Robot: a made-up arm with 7 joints.
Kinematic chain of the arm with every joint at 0, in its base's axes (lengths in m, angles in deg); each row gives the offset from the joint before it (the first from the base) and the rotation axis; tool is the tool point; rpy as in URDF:
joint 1: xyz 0 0 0.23 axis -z
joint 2: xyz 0 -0.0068 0.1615 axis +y
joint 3: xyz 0 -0.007 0.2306 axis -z
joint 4: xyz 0 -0.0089 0.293 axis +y
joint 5: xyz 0 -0.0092 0.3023 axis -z
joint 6: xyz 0 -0.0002 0.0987 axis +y
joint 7: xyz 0 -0.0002 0.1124 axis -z
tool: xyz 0 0 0 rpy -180 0 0
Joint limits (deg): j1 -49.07..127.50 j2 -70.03..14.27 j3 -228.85..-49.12 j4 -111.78..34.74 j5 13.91..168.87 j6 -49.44..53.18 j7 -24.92..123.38
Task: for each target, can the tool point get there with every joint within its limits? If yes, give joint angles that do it. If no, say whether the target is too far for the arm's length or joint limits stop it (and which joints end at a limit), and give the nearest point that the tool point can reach.
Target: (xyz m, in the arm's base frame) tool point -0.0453 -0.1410 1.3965
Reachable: yes | joints -17.03 -14.29 -132.61 -23.16 73.16 16.78 -7.56
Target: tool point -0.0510 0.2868 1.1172
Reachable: yes | joints 39.66 -54.48 -203.76 -78.55 40.92 -15.27 2.98
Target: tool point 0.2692 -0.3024 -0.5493
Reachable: no: joint limits stop it (at a limit: joint 1, joint 2, joint 3, joint 4) | nearest point -0.0119 -0.4999 0.2011 | short by 0.825 m
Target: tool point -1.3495 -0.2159 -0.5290
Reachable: no: too far | nearest point -0.7926 -0.1268 0.2848 | short by 0.990 m
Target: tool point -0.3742 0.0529 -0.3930
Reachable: no: joint limits stop it (at a limit: joint 2, joint 3, joint 4, joint 6) | nearest point -0.5025 0.0710 0.1931 | short by 0.600 m
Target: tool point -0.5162 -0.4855 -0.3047
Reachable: no: joint limits stop it (at a limit: joint 2, joint 3) | nearest point -0.4402 -0.4140 0.2011 | short by 0.516 m
